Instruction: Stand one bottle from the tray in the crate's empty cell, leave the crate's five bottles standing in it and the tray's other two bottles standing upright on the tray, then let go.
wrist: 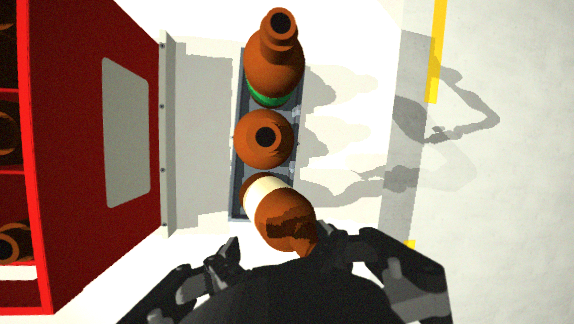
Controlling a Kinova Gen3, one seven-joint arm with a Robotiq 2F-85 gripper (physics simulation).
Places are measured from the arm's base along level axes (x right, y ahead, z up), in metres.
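Pixels of known places: gripper, fingertip midpoint: (278, 238).
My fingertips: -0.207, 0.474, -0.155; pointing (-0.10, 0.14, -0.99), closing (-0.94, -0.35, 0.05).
Behind a point stands the place of what it marks, as x, y, z.
My gripper (278, 238) {-0.207, 0.474, -0.155} is open at the lower middle, its fingers on either side of the upper part of the cream-labelled brown bottle (285, 212) {-0.213, 0.457, -0.178}. That bottle appears tilted to the right, its neck close by the right finger; its mouth is hidden behind the gripper. Its base is at the near end of the narrow grey tray (239, 209) {-0.158, 0.508, -0.300}. An unlabelled-looking brown bottle (250, 145) {-0.166, 0.393, -0.155} stands upright in the tray's middle, and a green-labelled brown bottle (272, 70) {-0.172, 0.313, -0.185} stands at the far end. The red crate (75, 150) {-0.026, 0.424, -0.159} is at the left, cut off by the view's edge; parts of its bottles (17, 247) {-0.004, 0.504, -0.143} show.
A pale upright strip (168, 135) {-0.034, 0.403, -0.283} with screws stands between crate and tray. A grey panel (126, 135) {-0.023, 0.409, -0.215} is on the crate's side wall. Yellow tape (436, 55) marks the surface at the right. Shadows of the bottles and arm fall to the right of the tray.
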